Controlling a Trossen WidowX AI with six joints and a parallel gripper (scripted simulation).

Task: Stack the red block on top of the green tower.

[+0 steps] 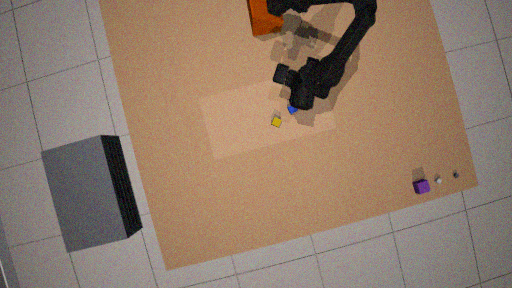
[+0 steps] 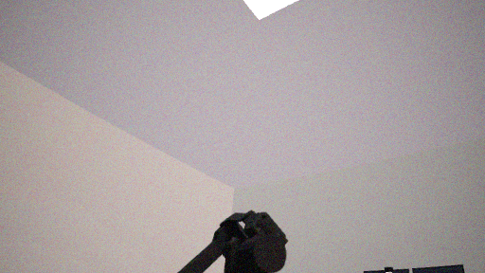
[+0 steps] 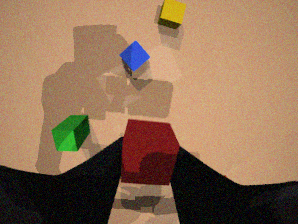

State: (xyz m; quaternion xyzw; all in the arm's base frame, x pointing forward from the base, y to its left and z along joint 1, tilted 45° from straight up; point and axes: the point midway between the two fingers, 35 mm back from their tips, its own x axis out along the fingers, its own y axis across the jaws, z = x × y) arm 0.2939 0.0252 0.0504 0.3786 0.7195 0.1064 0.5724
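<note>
The blue block is 110 mm below my gripper tip, 70 mm ahead of it and 10 mm to the right of it. Round my gripper tip: red block (10 mm above); yellow block (110 mm below, 110 mm ahead, 80 mm to the right); purple block (450 mm to the left, 420 mm ahead, 110 mm below).
</note>
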